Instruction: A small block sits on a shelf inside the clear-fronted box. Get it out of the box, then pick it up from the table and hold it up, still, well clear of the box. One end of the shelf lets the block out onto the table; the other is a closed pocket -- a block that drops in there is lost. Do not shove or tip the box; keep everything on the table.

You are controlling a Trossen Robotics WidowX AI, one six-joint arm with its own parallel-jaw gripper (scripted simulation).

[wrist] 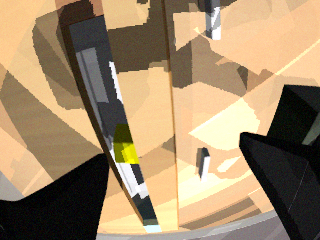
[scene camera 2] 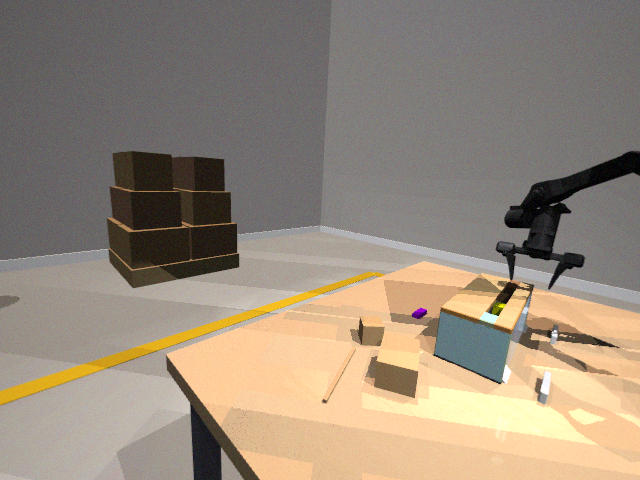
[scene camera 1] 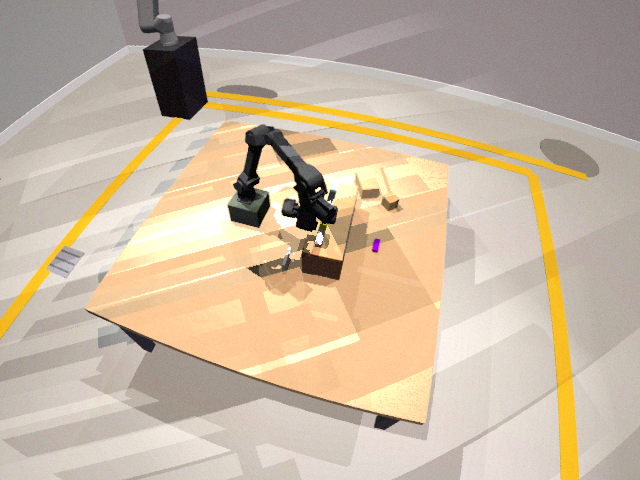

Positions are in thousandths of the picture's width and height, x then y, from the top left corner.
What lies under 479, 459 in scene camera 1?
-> My gripper.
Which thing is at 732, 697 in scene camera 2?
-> A clear-fronted box.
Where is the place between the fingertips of my gripper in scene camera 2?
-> At 827, 593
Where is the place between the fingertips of my gripper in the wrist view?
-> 548, 631
